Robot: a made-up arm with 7 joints.
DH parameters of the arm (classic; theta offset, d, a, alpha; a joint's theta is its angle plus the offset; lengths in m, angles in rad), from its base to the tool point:
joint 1: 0 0.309 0 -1.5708
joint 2: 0 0 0 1.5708
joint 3: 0 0.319 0.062 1.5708
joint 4: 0 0 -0.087 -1.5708
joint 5: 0 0.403 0 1.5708
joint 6: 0 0 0.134 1.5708
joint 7: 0 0 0 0
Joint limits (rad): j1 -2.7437..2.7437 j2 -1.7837..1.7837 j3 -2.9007..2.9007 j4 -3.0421..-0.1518 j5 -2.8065..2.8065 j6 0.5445..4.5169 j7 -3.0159..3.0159
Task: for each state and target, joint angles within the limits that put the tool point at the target. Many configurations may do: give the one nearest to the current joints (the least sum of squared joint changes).
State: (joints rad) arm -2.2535 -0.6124 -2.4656 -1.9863 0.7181 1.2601 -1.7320
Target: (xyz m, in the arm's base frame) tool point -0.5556 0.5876 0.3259
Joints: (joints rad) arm -1.3206 -1.0714 -2.2624 -1.1230 0.7227 1.5565 -1.7320
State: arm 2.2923 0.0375 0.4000 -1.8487 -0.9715 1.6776 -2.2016
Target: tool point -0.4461 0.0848 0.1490
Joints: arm 2.4228 0.3190 0.4888 -2.4312 -0.9775 1.6147 -2.2016
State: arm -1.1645 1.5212 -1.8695 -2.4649 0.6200 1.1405 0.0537
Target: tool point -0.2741 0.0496 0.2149
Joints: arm -1.2038 1.3201 -1.5339 -2.8410 0.6598 0.9697 0.0537
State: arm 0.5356 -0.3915 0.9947 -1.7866 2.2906 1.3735 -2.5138
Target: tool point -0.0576 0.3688 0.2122
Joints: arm 0.6338 -0.2520 1.1430 -2.7343 2.2729 1.4941 -2.5138
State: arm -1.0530 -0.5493 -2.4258 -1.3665 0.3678 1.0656 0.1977
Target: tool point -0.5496 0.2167 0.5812
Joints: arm -1.1035 -0.1301 -2.4234 -1.5534 0.3443 0.8033 0.1977
